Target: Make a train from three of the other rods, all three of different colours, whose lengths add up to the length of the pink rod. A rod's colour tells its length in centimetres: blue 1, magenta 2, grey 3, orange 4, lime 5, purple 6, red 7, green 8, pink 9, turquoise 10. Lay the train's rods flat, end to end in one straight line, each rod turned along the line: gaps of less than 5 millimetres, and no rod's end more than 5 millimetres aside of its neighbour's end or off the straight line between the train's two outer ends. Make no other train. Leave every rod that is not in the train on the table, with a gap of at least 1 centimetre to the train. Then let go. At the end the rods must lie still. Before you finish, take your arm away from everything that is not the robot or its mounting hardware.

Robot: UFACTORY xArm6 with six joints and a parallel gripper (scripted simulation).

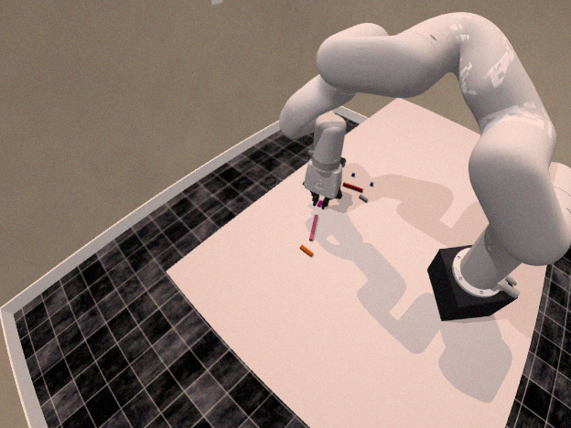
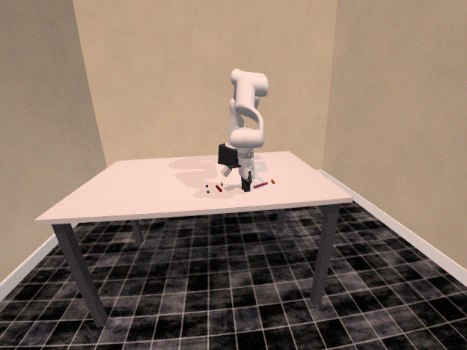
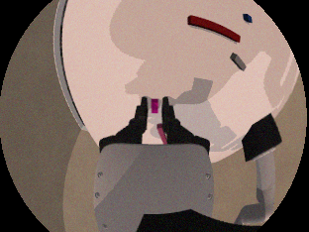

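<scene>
Now: the magenta rod 2 cm below my hand. Round my hand: red rod: 3 cm behind, 14 cm to the right, 2 cm below; grey rod: 8 cm behind, 12 cm to the right, 2 cm below; pink rod: 5 cm behind, 8 cm to the left, 2 cm below.
</scene>
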